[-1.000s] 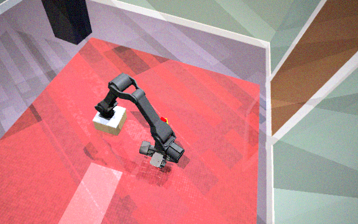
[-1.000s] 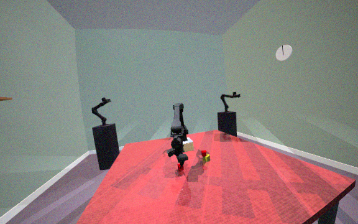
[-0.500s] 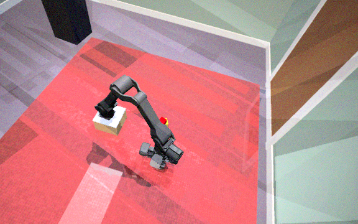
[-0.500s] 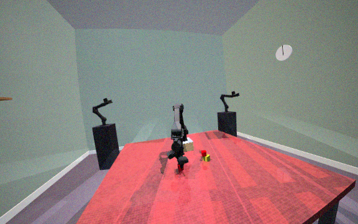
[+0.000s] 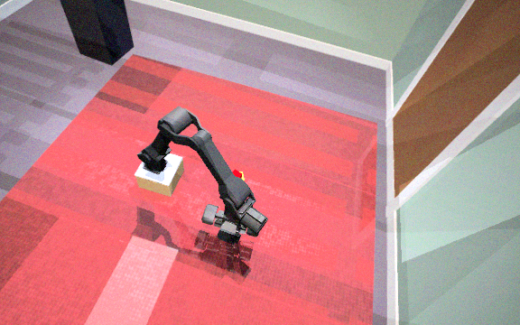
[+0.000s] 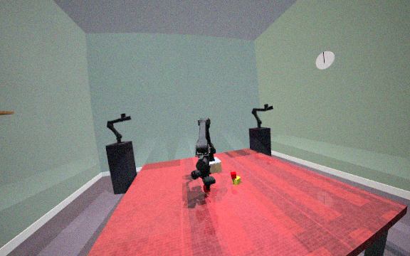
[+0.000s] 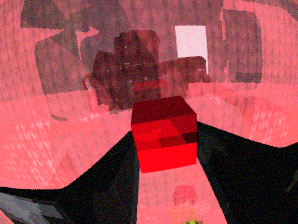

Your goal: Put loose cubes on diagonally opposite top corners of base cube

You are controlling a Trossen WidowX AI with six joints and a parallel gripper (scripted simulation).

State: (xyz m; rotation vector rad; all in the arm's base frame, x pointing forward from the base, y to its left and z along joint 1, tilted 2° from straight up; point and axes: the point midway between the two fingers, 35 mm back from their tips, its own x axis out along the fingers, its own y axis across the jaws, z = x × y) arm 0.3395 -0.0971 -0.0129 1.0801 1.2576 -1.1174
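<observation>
The yellow base cube is 60 mm behind my gripper tip, 210 mm to the left of it and 10 mm below it.
</observation>
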